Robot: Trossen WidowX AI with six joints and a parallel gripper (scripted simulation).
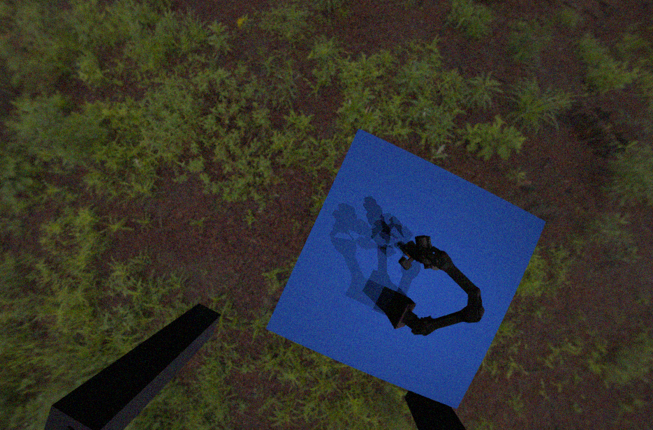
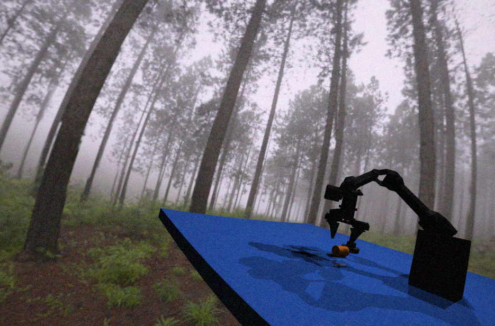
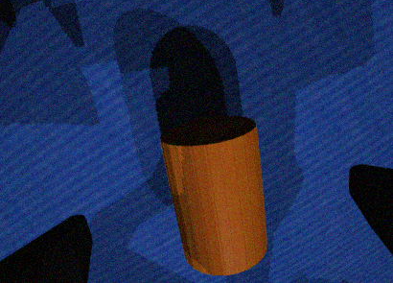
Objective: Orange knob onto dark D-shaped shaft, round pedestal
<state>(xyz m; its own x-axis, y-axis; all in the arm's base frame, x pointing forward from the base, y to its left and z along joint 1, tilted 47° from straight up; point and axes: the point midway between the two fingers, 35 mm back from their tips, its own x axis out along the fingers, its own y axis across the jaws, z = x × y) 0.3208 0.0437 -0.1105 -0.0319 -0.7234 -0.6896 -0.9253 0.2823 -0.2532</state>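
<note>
The orange knob is 10 mm to the right of my gripper tip and 40 mm below it. From my gripper tip the other things lie so: dark round pedestal 10 mm ahead, 200 mm to the right, 30 mm below.
</note>
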